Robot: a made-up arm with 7 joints.
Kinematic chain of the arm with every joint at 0, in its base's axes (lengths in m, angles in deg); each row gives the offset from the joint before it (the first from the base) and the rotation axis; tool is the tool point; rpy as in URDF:
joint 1: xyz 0 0 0.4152 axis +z
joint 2: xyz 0 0 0 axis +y
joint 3: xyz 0 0 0.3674 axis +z
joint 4: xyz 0.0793 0 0 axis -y
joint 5: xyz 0.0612 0 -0.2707 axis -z
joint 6: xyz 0 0 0 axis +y
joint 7: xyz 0.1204 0 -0.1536 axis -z
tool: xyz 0 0 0 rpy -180 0 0
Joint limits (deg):
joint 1: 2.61..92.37
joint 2: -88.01..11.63
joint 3: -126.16..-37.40
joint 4: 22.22..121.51
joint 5: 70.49..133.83
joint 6: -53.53..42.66
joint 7: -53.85..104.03
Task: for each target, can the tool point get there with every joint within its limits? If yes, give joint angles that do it. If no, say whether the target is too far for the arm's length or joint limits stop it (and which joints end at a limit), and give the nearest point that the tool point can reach.
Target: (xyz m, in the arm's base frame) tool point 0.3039 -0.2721 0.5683
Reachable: yes | joints 50.15 -10.06 -65.98 55.80 114.61 -22.31 77.01
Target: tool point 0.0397 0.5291 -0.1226
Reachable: no: joint limits stop it (at a limit: joint 1, joint 2, joint 3, joint 4, joint 6) | nearest point 0.1686 0.2531 0.3247 | short by 0.541 m
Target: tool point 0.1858 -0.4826 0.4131
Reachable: yes | joints 42.67 -70.44 -87.04 61.63 112.97 7.85 7.68
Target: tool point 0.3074 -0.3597 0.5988
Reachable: yes | joints 40.31 -14.64 -72.38 63.02 119.64 3.04 -11.04
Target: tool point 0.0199 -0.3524 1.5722
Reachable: no: too far | nearest point 0.0145 -0.2569 1.1751 | short by 0.408 m
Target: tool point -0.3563 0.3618 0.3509
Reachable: no: joint limits stop it (at a limit: joint 1, joint 3, joint 4, joint 6) | nearest point -0.2271 -0.0233 0.3720 | short by 0.407 m
